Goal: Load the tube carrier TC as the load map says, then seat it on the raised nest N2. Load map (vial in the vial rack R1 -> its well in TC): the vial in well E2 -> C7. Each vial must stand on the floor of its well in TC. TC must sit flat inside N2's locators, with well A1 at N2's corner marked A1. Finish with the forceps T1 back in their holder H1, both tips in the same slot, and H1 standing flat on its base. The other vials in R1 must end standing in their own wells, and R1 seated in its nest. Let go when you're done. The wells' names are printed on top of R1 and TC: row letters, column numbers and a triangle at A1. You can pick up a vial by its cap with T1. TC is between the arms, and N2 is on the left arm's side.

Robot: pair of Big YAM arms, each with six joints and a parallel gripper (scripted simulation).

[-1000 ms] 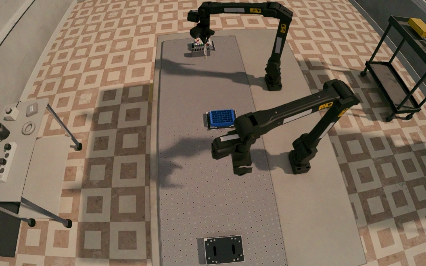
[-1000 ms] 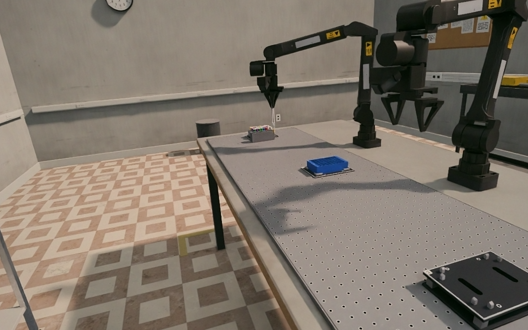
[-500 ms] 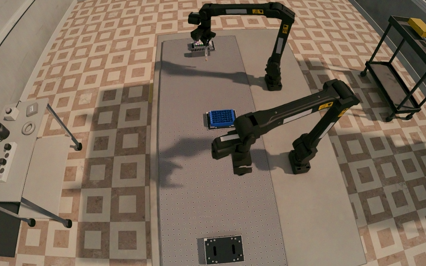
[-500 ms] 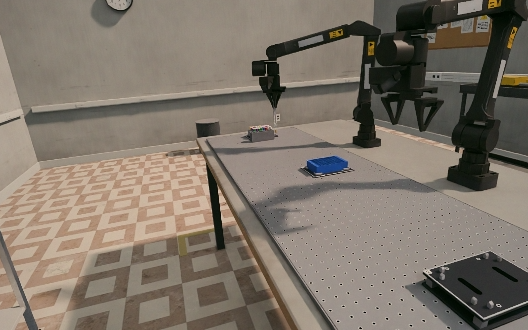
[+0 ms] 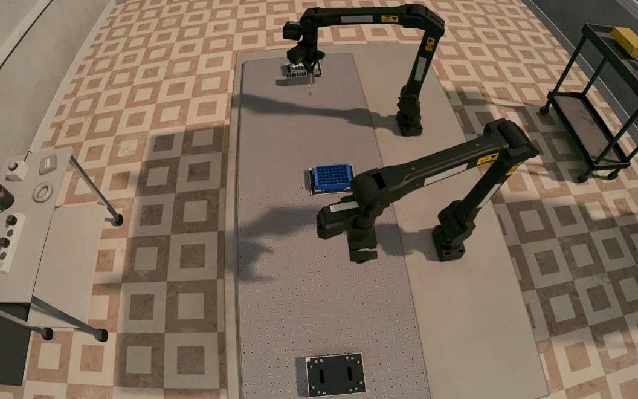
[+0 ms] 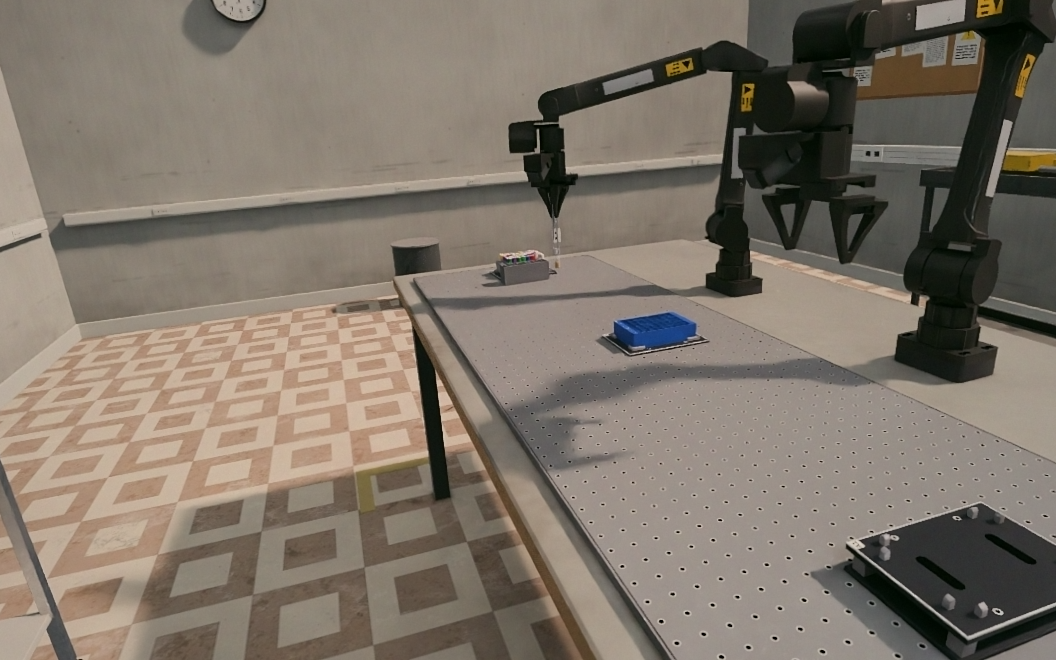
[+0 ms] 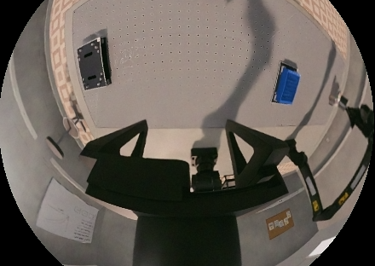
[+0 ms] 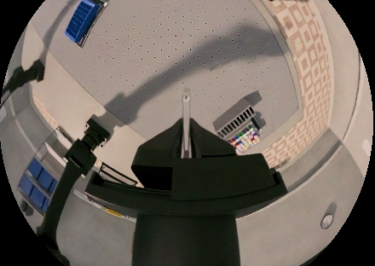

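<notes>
Now: the forceps T1 3 cm below my right hand. Round my right hand: nest N2 (110 cm to the left, 17 cm below, 4 cm ahead).
</notes>
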